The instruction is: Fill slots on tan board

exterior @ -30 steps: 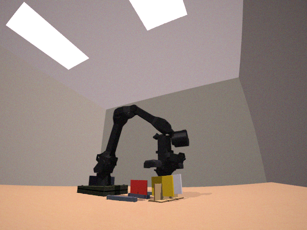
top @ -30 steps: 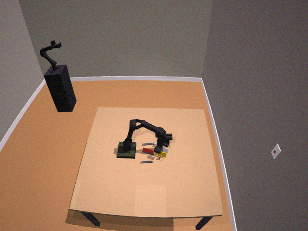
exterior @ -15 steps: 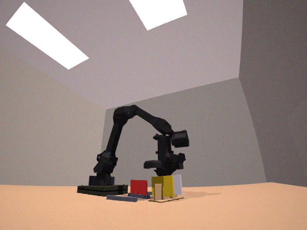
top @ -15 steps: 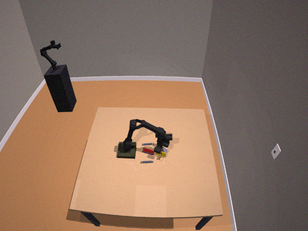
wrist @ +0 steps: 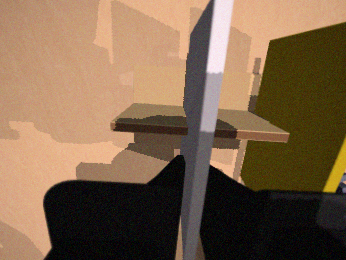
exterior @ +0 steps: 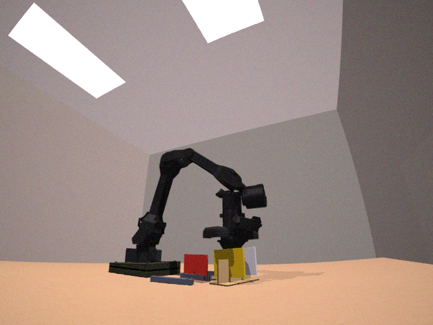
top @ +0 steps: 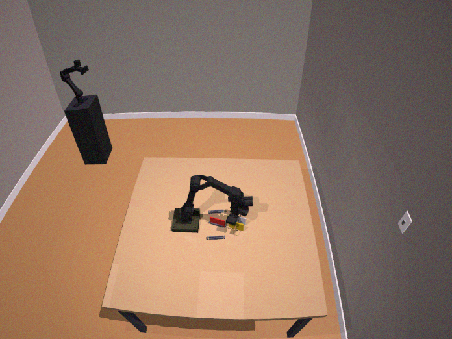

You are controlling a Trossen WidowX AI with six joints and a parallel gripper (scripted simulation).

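The grey board lies 2 cm ahead of my gripper tip and 1 cm to the right of it. From my gripper tip the other things lie so: red board: 11 cm behind, 1 cm to the right, 1 cm below; yellow board: 6 cm to the right; tan board: 3 cm to the right, 2 cm below, 1 cm ahead.
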